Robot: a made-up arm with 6 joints.
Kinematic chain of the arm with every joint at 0, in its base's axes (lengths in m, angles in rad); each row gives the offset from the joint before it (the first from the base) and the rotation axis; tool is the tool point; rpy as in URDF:
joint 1: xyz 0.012 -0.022 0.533 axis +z
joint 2: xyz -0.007 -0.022 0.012 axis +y
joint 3: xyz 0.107 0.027 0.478 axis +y
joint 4: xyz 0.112 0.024 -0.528 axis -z
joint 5: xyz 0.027 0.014 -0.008 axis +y
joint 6: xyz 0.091 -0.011 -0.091 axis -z
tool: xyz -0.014 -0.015 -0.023 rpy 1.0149 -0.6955 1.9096
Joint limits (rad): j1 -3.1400..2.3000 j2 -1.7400..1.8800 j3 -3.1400..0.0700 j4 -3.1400..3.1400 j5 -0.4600..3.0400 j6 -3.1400..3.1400
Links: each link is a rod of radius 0.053 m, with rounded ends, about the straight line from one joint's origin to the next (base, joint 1, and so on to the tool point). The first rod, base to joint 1, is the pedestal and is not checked.
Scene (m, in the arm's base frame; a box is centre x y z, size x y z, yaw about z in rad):
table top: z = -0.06
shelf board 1: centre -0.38 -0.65 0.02 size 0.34 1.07 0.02 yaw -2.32
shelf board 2: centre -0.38 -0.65 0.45 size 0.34 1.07 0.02 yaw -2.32
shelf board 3: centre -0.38 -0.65 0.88 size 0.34 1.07 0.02 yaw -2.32
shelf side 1: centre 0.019 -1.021 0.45 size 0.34 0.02 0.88 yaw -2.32
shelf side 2: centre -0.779 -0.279 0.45 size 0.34 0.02 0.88 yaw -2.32
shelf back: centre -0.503 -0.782 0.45 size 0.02 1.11 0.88 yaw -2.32
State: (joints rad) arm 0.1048 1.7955 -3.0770 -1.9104 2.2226 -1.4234
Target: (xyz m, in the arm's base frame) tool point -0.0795 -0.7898 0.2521
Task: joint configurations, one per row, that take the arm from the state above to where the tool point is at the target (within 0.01 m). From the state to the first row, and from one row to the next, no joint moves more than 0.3 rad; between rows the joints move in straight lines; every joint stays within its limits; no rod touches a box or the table.
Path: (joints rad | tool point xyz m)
1: -0.1035 1.6908 -2.8024 -1.8227 2.3279 -1.4343 | 0.9992 -0.2161 0.2852
2: -0.3117 1.5861 -2.5278 -1.7350 2.4331 -1.4451 | 0.9094 -0.4093 0.2438
3: -0.5200 1.4814 -2.2533 -1.6473 2.5384 -1.4560 | 0.7678 -0.5622 0.2154
4: -0.7283 1.3767 -1.9787 -1.5597 2.6437 -1.4669 | 0.5931 -0.6613 0.2016
5: -0.9366 1.2720 -1.7041 -1.4720 2.7490 -1.4777 | 0.4064 -0.7016 0.2034
6: -1.1448 1.1673 -1.4295 -1.3843 2.8542 -1.4886 | 0.2283 -0.6856 0.2205
7: -1.3531 1.0626 -1.1550 -1.2966 2.9595 -1.4995 | 0.0758 -0.6229 0.2521
8: -1.4695 1.1254 -1.3891 -1.3620 2.8904 -1.4925 | 0.0077 -0.7132 0.2451
9: -1.5858 1.1882 -1.6233 -1.4274 2.8213 -1.4856 | -0.0795 -0.7898 0.2521

